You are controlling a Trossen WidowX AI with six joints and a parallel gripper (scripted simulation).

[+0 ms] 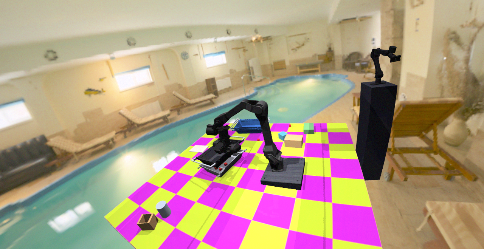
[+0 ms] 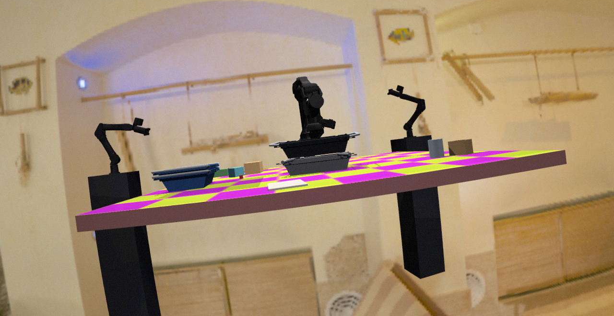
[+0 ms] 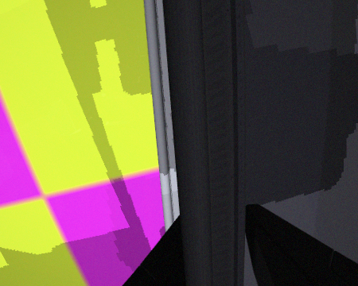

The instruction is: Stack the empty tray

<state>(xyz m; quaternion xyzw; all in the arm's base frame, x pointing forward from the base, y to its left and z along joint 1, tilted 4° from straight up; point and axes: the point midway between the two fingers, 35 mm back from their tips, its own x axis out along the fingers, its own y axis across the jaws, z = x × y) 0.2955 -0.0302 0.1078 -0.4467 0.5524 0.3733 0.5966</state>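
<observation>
Now: gripper tip 7 cm short of the dark tray, 3 cm below it and 2 cm to the left of it. From my gripper tip the other things lie so: grey cylinder (41 cm to the left, 23 cm ahead, 5 cm below); then teal cube (35 cm to the right, 31 cm behind, 6 cm below); then white plate (39 cm ahead, 21 cm to the right, 8 cm below).
</observation>
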